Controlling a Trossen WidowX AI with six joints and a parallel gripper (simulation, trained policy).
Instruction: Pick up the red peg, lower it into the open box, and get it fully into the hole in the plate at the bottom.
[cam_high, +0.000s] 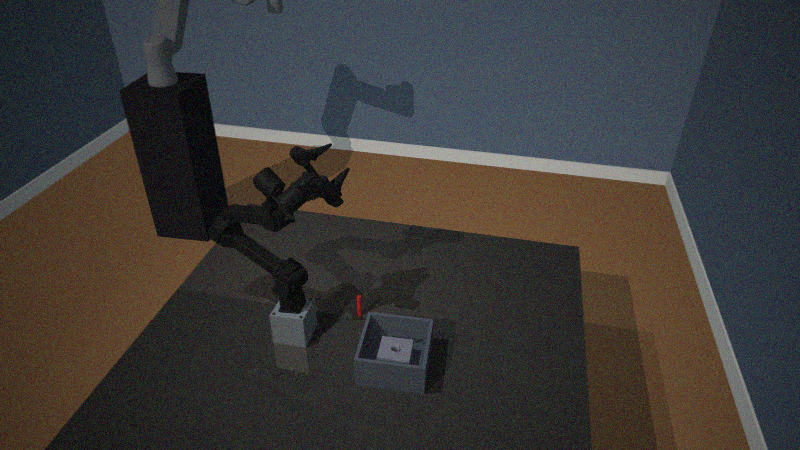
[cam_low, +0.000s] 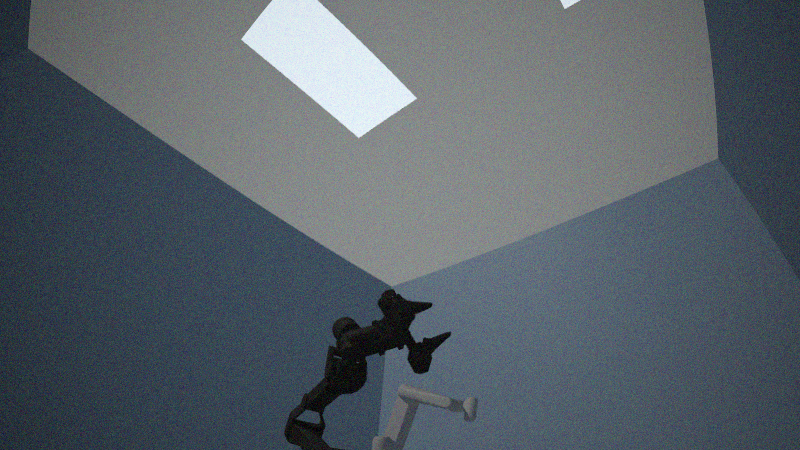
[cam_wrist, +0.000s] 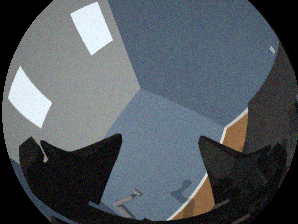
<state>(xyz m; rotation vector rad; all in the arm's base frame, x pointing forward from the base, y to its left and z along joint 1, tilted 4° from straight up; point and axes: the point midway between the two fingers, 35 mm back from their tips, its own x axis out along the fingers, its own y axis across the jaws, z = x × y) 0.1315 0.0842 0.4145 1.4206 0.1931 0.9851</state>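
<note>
My gripper tip is 50 cm above the red peg, 4 cm short of it and 2 cm to the left of it. Also, from my gripper tip: grey box 51 cm below, 20 cm to the right, 18 cm ahead; light plate 49 cm below, 20 cm to the right, 18 cm ahead.
</note>
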